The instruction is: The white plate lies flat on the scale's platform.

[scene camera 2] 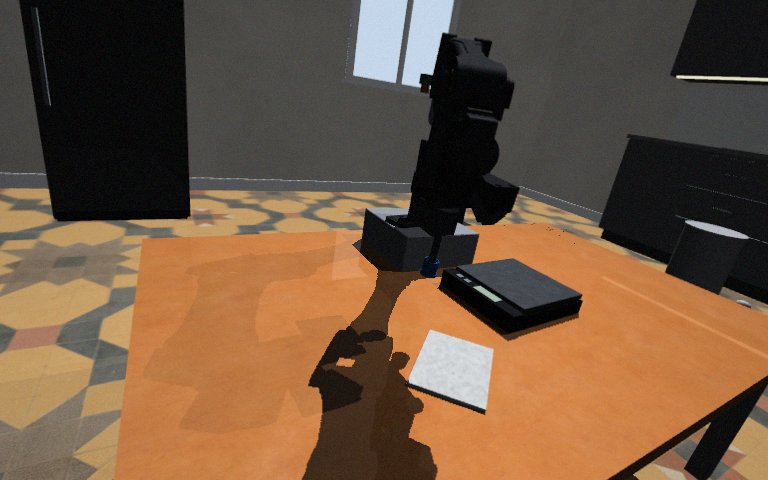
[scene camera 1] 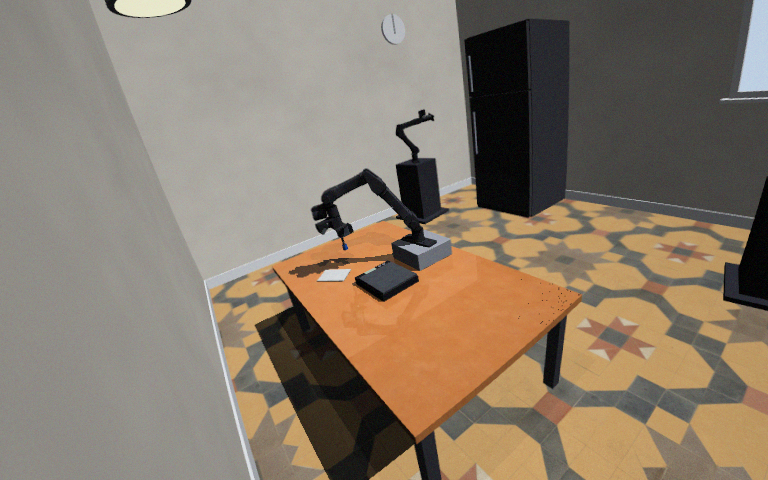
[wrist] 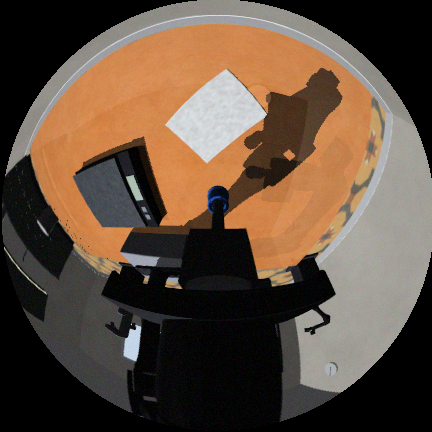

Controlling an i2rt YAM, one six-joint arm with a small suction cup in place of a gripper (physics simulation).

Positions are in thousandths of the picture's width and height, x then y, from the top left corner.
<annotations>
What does the white plate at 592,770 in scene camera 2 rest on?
The table.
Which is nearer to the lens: the white plate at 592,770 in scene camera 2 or the black scale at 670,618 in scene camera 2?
The white plate.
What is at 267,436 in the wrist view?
A black scale.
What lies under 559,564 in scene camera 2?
The suction cup.
</annotations>
